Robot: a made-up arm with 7 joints. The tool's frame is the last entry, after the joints.
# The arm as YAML. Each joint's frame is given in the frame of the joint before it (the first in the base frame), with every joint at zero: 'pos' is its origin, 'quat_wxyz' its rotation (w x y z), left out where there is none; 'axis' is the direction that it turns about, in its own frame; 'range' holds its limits. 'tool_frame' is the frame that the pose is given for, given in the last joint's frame.
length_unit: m
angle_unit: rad
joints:
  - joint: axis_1
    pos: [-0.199, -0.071, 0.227]
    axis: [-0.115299, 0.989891, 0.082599]
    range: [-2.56, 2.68]
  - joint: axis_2
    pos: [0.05, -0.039, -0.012]
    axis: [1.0, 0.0, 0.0]
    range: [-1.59, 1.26]
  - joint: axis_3
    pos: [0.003, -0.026, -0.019]
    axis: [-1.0, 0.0, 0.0]
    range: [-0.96, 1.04]
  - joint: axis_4
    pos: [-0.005, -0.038, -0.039]
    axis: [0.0, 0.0, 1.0]
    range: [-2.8, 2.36]
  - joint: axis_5
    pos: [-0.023, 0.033, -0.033]
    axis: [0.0, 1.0, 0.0]
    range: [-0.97, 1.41]
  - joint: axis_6
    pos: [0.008, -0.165, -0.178]
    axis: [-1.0, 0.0, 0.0]
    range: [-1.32, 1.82]
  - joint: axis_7
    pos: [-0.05, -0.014, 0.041]
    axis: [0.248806, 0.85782, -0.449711]
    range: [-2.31, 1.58]
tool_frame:
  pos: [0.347, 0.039, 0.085]
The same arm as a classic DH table. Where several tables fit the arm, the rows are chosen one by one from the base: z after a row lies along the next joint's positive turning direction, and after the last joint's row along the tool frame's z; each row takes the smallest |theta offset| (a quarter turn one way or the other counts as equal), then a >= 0, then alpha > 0; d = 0 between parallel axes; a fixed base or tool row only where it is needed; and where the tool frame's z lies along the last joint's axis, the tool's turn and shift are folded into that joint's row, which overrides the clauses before.
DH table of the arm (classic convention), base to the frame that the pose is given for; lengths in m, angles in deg. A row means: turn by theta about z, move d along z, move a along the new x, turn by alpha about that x. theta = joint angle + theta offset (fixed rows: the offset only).
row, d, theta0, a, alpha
base (fixed), 0.2309, 6.64, -0.2059, -85.26
axis_1, -0.0878, 89.45, 0.0087, 96.62
axis_2, 0, -58.61, 0.0322, 180
axis_3, -0.0434, 36.16, 0.038, -90
axis_4, -0.072, -90, 0.023, 90
axis_5, -0.132, -90, 0.178, -90
axis_6, 0.0339, 27.67, -0.0298, 104.41
axis_7, 0.1177, -82.57, 0.3224, 116.73
tool (fixed), 0.1525, 16.17, 0, 0
Joint limits (deg, base to tool): -146.68..153.55 -91.1..72.19 -55..59.59 -160.43..135.22 -55.58..80.79 -75.63..104.28 -132.35..90.53

